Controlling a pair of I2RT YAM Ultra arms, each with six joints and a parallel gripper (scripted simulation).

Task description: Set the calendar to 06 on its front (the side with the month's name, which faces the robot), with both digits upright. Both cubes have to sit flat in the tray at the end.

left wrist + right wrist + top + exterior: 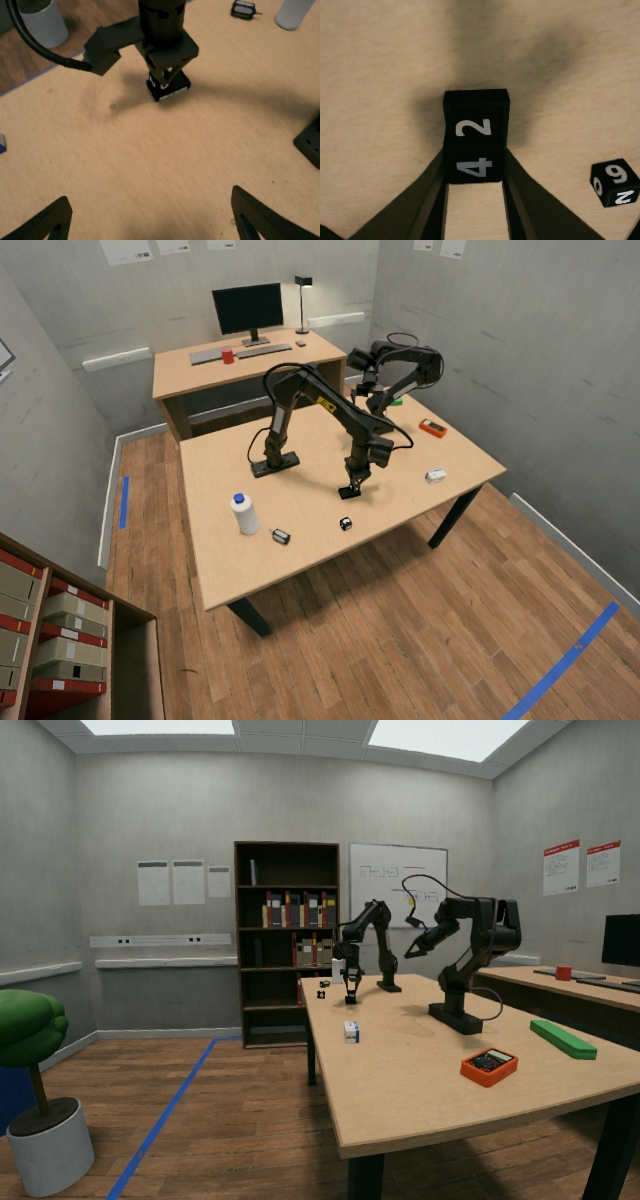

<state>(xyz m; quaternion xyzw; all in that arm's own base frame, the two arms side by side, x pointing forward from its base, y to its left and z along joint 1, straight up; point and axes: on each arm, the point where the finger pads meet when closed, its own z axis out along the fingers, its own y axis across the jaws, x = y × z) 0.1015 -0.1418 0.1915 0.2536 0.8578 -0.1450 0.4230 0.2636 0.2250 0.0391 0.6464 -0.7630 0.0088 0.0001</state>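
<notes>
My right hand is 20 mm to the left of the black calendar tray and 40 mm above it. From my right hand the other things lie so: orange meter: 150 mm behind, 570 mm to the left, 30 mm below.
</notes>
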